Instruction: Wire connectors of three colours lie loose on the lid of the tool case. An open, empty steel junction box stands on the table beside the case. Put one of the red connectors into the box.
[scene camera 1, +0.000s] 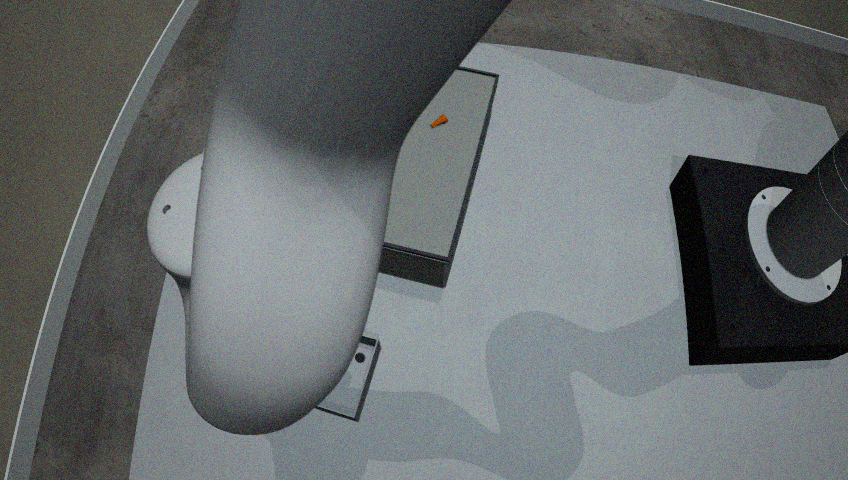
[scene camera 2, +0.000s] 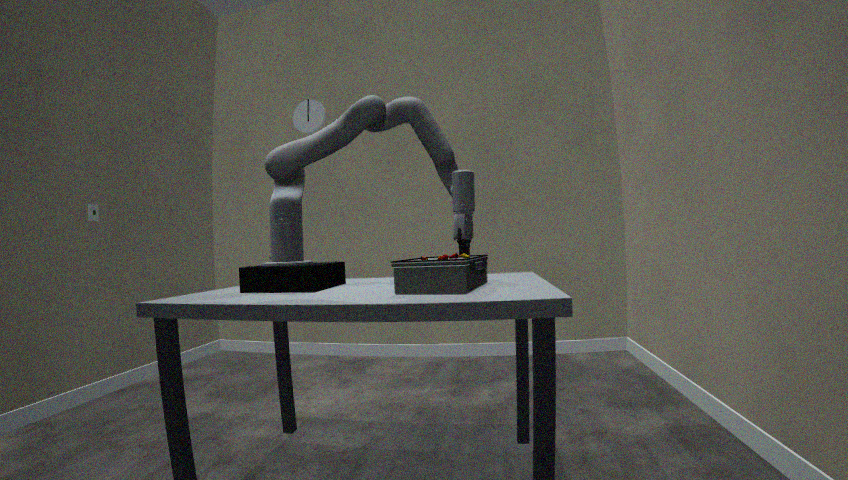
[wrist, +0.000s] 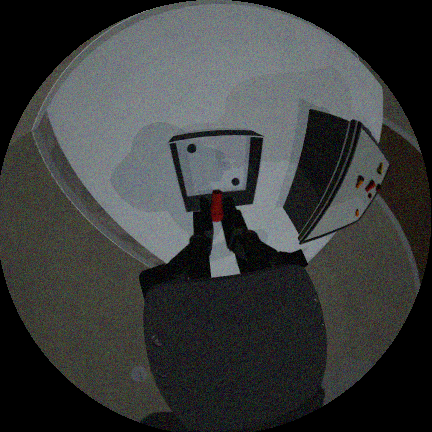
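Observation:
My gripper is shut on a red connector, which points away from the wrist camera. In the wrist view its end overlaps the near wall of the open steel junction box; whether it is below the rim I cannot tell. The arm hides the gripper and much of the box in scene camera 1. In scene camera 2 the fingertips are low, behind the tool case. On its lid lie a red connector, a yellow one and orange ones.
The tool case stands right of the box in the wrist view, with a gap between them. The black base block carries the arm. The light table extends around the box and case.

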